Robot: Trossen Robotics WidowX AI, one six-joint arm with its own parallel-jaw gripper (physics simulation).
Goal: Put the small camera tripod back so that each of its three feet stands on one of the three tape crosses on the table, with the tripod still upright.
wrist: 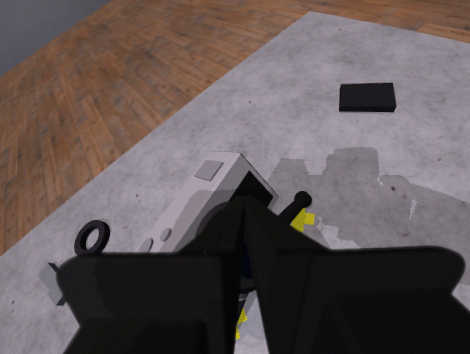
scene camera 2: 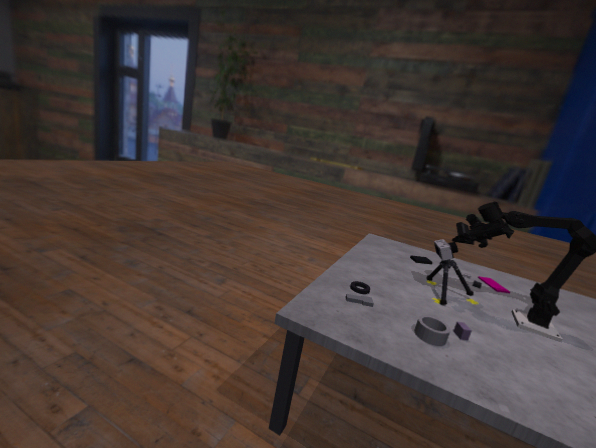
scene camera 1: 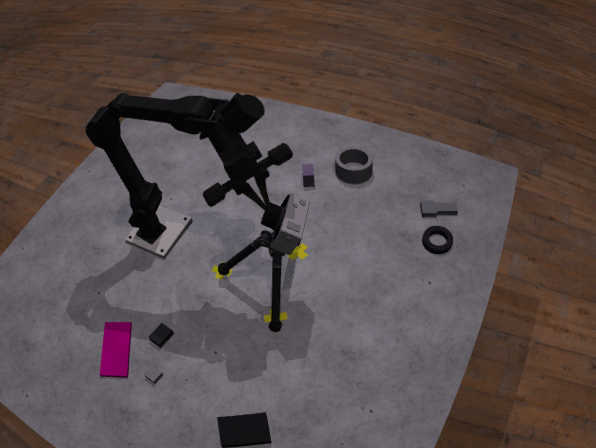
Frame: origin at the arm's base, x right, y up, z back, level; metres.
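Where they show: gripper, fingertip midpoint: (wrist: 243, 203) (scene camera 2: 452, 240) (scene camera 1: 270, 213); arm's base at its link origin: (scene camera 2: 537, 322) (scene camera 1: 151, 231).
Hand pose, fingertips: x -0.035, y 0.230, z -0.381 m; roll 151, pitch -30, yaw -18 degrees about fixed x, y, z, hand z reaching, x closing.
Observation:
Things, the pixels of their top centre, and the offset from my fingertips. "*": a spot on its surface instead.
- left yellow cross at a spot on its surface: (scene camera 1: 216, 272) (scene camera 2: 474, 301) * dx +0.037, dy -0.244, dz +0.157 m
- front cross at a spot on its surface: (wrist: 299, 223) (scene camera 1: 273, 313) (scene camera 2: 433, 283) * dx +0.062, dy -0.242, dz -0.023 m
- back cross at its top centre: (scene camera 1: 297, 251) (scene camera 2: 438, 301) dx -0.114, dy -0.242, dz +0.029 m
- magenta slab at its top centre: (scene camera 1: 115, 348) (scene camera 2: 493, 283) dx +0.358, dy -0.235, dz +0.220 m
- small black block at its top centre: (scene camera 1: 160, 333) dx +0.258, dy -0.228, dz +0.150 m
- small grey piece at its top centre: (scene camera 1: 152, 373) dx +0.351, dy -0.231, dz +0.098 m
- black slab at its top centre: (scene camera 1: 243, 429) (wrist: 366, 94) (scene camera 2: 421, 258) dx +0.345, dy -0.228, dz -0.143 m
- purple block at its top centre: (scene camera 1: 308, 169) (scene camera 2: 464, 326) dx -0.331, dy -0.203, dz +0.137 m
- grey ring at its top centre: (scene camera 1: 354, 158) (scene camera 2: 434, 323) dx -0.425, dy -0.195, dz +0.053 m
- black ring at its top centre: (scene camera 1: 438, 237) (wrist: 89, 237) (scene camera 2: 360, 286) dx -0.310, dy -0.228, dz -0.251 m
- grey bracket at its top centre: (scene camera 1: 439, 206) (wrist: 52, 281) (scene camera 2: 359, 298) dx -0.410, dy -0.228, dz -0.212 m
The black tripod (scene camera 1: 276, 290) (scene camera 2: 444, 285) stands upright, carrying a light grey camera (scene camera 1: 295, 222) (scene camera 2: 443, 250) (wrist: 185, 200). One foot is over the left yellow cross (scene camera 1: 215, 272) (scene camera 2: 472, 302), towards its far edge in scene view 2. Another is just past the edge of the front cross (scene camera 1: 282, 316) (scene camera 2: 431, 283) (wrist: 299, 223). The third foot, hidden in scene view 1, stands beside the back cross (scene camera 1: 300, 251) (scene camera 2: 436, 300) in scene view 2. My gripper (scene camera 1: 267, 206) (scene camera 2: 454, 242) (wrist: 243, 203) is shut, fingertips together at the lens side of the camera, nothing between them. Contact is unclear.
Around the tripod lie a magenta slab (scene camera 1: 116, 349) (scene camera 2: 493, 284), a small black block (scene camera 1: 161, 335), a small grey piece (scene camera 1: 154, 375), a black slab (scene camera 1: 243, 430) (wrist: 367, 97), a purple block (scene camera 1: 308, 175), a grey ring (scene camera 1: 354, 175), a black ring (scene camera 1: 426, 241) and a grey bracket (scene camera 1: 430, 209).

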